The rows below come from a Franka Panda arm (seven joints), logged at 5 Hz.
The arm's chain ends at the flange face. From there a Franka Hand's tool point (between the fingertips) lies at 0.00 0.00 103.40 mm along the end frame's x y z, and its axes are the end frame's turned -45 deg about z.
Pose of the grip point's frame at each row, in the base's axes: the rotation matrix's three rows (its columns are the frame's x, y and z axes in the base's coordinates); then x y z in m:
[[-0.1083, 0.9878, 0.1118], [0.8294, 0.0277, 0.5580], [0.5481, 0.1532, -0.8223]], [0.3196, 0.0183, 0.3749]
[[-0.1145, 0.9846, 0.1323], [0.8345, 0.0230, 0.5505], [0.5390, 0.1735, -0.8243]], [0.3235, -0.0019, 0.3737]
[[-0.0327, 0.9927, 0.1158], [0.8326, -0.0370, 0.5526], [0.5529, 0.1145, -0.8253]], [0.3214, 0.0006, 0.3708]
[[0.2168, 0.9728, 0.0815], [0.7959, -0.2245, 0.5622], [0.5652, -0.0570, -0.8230]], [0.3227, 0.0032, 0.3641]
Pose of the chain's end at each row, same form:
[[0.6219, 0.7751, 0.1118], [0.6061, -0.5669, 0.5580], [0.4959, -0.2792, -0.8223]], [0.3080, -0.0394, 0.4599]
[[0.6153, 0.7772, 0.1323], [0.6063, -0.5738, 0.5505], [0.5038, -0.2584, -0.8243]], [0.3098, -0.0588, 0.4589]
[[0.6788, 0.7251, 0.1158], [0.5626, -0.6149, 0.5526], [0.4719, -0.3100, -0.8253]], [0.3094, -0.0565, 0.4561]
[[0.8412, 0.5346, 0.0815], [0.4040, -0.7215, 0.5622], [0.3594, -0.4400, -0.8230]], [0.3143, -0.0549, 0.4492]

